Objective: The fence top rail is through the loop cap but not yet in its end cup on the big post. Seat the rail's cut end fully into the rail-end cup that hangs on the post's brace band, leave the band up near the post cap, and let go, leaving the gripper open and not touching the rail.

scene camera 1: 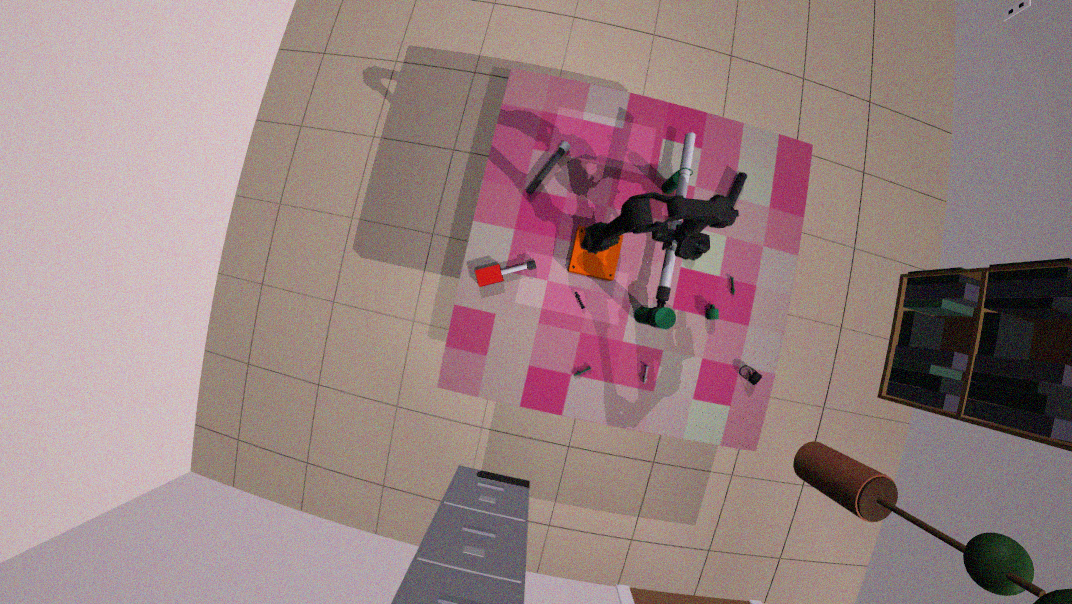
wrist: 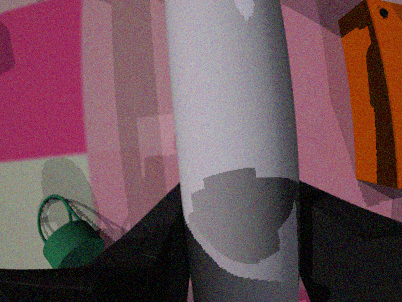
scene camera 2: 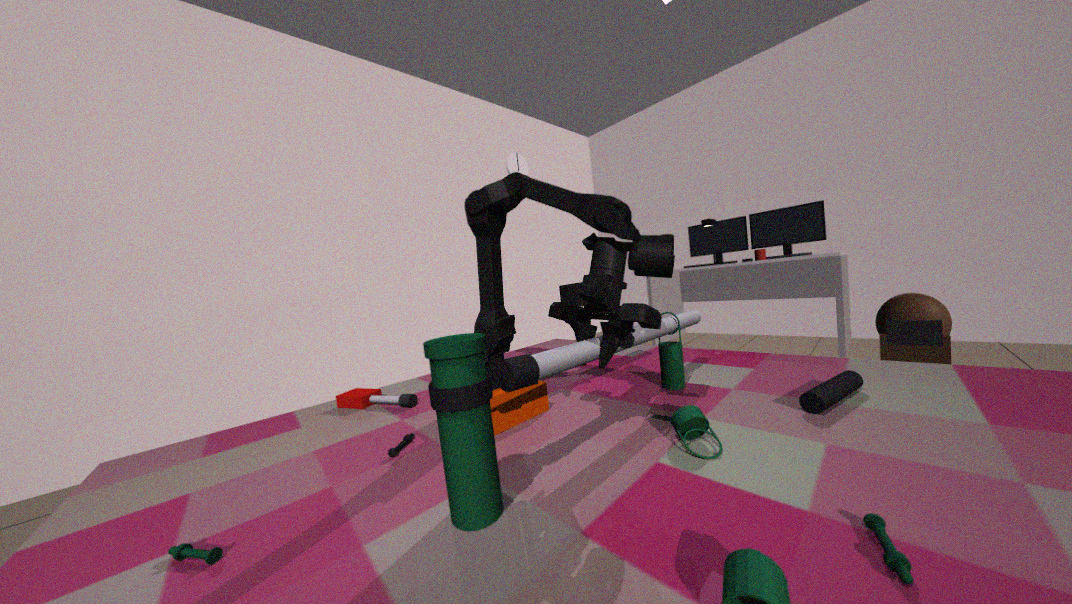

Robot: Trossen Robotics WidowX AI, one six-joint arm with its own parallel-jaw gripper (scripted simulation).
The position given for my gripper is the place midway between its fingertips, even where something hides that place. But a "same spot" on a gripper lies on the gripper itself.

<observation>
My gripper shows in scene camera 1 (667, 250), in the wrist view and in scene camera 2. A white top rail shows in scene camera 1 (666, 275), in the wrist view and in scene camera 2. One and the same spot on the white top rail: (wrist: 232, 93) is (scene camera 2: 579, 342). The same spot on my gripper: (wrist: 153, 254) is (scene camera 2: 603, 336).
</observation>
